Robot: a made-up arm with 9 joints. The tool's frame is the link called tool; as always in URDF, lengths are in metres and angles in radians. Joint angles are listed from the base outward.
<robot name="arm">
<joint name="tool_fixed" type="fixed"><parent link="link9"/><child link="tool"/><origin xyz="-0.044 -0.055 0.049" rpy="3.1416 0 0"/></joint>
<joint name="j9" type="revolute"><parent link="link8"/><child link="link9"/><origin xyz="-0.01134 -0.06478 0.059" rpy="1.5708 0 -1.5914"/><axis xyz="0 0 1"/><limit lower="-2.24" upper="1.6"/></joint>
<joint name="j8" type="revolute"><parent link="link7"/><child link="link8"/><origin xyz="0.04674 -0.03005 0.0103" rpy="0 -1.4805 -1.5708"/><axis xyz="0 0 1"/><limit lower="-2.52" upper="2.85"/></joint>
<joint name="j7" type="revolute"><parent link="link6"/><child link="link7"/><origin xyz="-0.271 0.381 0.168" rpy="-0.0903 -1.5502 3.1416"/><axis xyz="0 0 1"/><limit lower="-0.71" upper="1.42"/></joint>
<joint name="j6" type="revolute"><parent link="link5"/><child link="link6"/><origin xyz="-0.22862 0.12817 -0.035" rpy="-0.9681 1.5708 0"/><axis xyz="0 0 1"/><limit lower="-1.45" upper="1.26"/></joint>
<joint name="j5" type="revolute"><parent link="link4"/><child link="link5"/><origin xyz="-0.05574 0.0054 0.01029" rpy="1.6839 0.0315 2.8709"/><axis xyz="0 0 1"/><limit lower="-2.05" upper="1.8"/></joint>
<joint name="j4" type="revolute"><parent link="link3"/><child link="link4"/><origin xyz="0.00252 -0.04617 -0.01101" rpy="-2.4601 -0.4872 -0.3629"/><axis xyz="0 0 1"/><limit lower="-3.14" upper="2.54"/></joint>
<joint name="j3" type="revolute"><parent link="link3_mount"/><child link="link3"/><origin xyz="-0.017 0.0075 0.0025" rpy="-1.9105 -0.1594 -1.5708"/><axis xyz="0 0 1"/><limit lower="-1.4" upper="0.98"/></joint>
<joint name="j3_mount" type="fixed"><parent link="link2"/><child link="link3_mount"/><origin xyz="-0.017 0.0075 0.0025"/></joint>
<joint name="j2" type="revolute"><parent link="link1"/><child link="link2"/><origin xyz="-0.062 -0.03 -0.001" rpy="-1.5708 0 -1.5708"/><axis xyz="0 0 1"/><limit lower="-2.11" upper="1.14"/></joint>
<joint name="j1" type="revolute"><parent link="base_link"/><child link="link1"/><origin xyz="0.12 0.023 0.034" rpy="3.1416 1.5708 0"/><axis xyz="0 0 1"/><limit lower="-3.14" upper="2.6"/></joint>
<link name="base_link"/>
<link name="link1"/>
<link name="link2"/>
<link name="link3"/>
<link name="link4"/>
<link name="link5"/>
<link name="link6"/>
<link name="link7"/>
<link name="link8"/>
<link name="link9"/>
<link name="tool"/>
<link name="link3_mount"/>
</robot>
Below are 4 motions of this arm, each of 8 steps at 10 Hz.
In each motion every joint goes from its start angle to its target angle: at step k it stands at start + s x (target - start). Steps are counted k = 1, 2, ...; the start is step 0. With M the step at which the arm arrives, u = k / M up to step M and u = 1 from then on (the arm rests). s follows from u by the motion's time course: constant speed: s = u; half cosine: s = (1 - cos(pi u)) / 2; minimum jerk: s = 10 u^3 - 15 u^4 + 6 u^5.
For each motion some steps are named. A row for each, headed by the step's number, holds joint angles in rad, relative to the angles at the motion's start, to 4 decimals.
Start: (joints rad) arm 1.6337 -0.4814 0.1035 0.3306 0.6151 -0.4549 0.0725 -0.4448 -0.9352
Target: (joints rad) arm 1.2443 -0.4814 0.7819 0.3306 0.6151 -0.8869 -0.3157 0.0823 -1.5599
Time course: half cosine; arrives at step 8
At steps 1, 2, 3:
1: -0.0148 0.0000 0.0258 0.0000 0.0000 -0.0164 -0.0148 0.0201 -0.0238
2: -0.0570 0.0000 0.0993 0.0000 0.0000 -0.0633 -0.0569 0.0772 -0.0915
3: -0.1202 0.0000 0.2094 0.0000 0.0000 -0.1333 -0.1198 0.1627 -0.1928

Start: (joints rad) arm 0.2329 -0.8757 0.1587 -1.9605 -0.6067 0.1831 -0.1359 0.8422 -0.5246
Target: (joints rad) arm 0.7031 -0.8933 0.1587 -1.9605 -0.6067 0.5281 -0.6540 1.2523 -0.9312
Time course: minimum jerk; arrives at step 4
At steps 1, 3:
1: 0.0487 -0.0018 0.0000 0.0000 0.0000 0.0357 -0.0536 0.0425 -0.0421
3: 0.4215 -0.0158 0.0000 0.0000 0.0000 0.3093 -0.4645 0.3676 -0.3645

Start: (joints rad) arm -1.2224 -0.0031 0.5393 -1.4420 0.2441 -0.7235 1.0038 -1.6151 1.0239
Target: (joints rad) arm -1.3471 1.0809 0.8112 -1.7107 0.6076 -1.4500 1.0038 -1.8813 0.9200
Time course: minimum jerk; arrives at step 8
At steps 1, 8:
1: -0.0020 0.0174 0.0044 -0.0043 0.0058 -0.0117 0.0000 -0.0043 -0.0017
8: -0.1247 1.0840 0.2719 -0.2687 0.3635 -0.7265 0.0000 -0.2662 -0.1039

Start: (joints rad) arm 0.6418 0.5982 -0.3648 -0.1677 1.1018 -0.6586 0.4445 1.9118 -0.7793
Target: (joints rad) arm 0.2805 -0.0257 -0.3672 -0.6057 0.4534 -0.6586 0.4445 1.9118 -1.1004
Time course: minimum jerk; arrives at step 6
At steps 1, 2, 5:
1: -0.0128 -0.0221 -0.0001 -0.0155 -0.0230 0.0000 0.0000 0.0000 -0.0114
2: -0.0758 -0.1309 -0.0005 -0.0919 -0.1361 0.0000 0.0000 0.0000 -0.0674
5: -0.3485 -0.6018 -0.0023 -0.4225 -0.6254 0.0000 0.0000 0.0000 -0.3097

